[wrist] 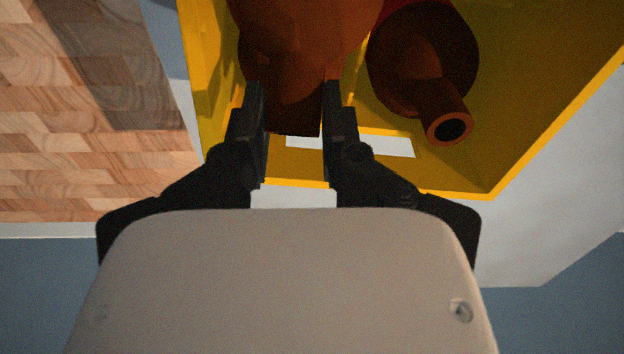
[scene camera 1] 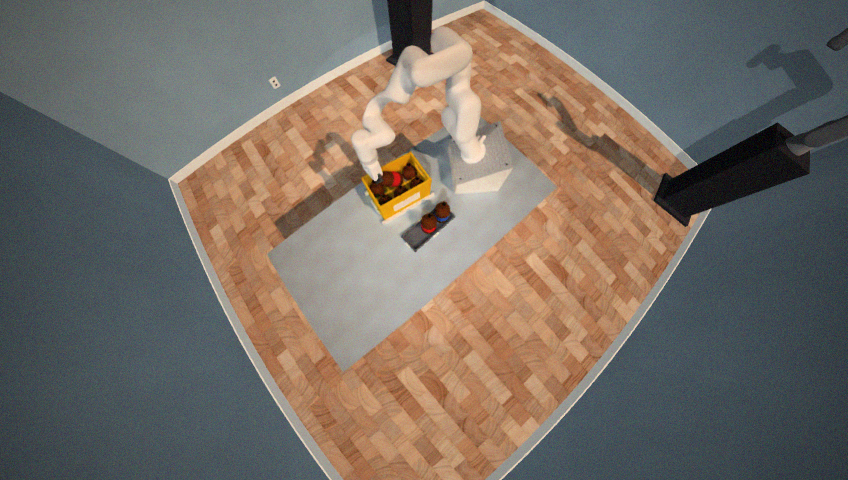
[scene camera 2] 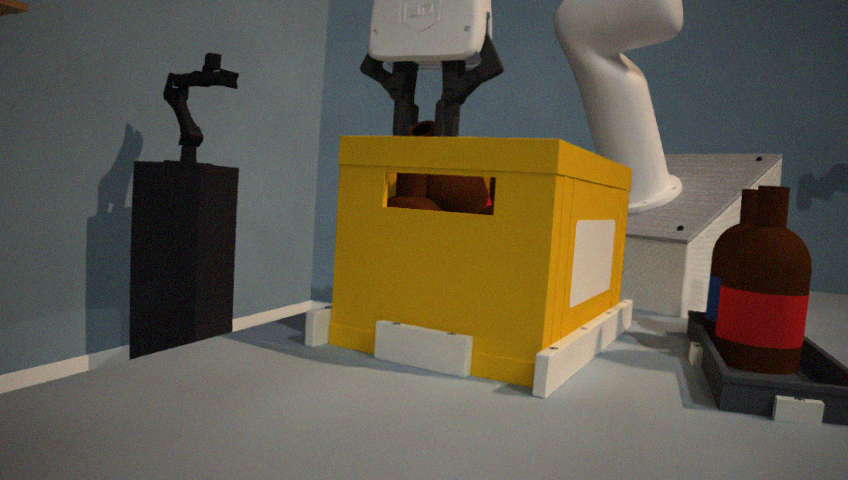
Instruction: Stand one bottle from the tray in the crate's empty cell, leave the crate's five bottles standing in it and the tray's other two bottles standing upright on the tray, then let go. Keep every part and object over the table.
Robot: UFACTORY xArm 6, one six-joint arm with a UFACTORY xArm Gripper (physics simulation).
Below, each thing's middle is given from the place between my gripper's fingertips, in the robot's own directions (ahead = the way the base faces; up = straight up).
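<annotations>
There's the white block [scene camera 2: 785, 409], and my hand is 120 mm short of it and 290 mm to the right of it, sitting 160 mm above it.
</annotations>
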